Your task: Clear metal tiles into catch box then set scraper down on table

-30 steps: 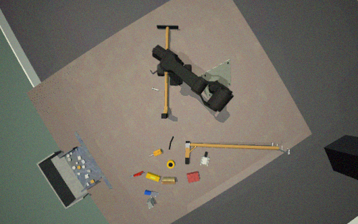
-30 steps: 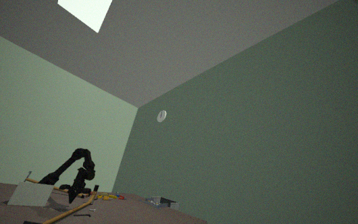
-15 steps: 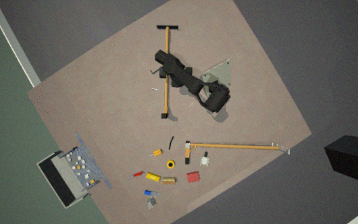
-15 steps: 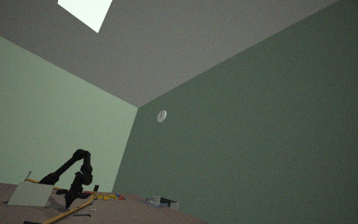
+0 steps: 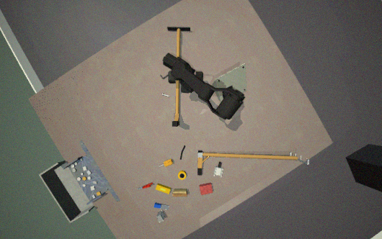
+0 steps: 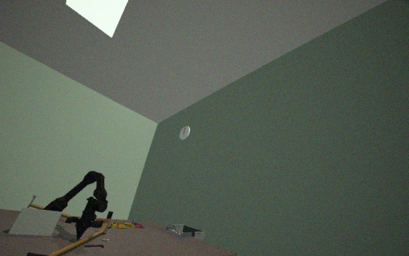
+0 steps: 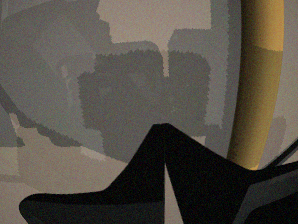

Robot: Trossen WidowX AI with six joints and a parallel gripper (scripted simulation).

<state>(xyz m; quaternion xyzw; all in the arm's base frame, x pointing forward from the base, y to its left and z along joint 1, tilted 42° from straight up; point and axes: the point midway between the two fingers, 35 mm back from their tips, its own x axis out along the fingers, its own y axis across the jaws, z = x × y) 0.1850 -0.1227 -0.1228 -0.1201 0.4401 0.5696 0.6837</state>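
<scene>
My gripper tip is now 10 cm to the left of the hex key, 10 cm short of it and 1 cm above it. The rest, counted from my gripper tip: long orange-handled tool: 61 cm to the left, 10 cm behind, 3 cm above; red block: 65 cm to the left, 19 cm ahead; yellow ring: 50 cm to the left, 28 cm ahead.
</scene>
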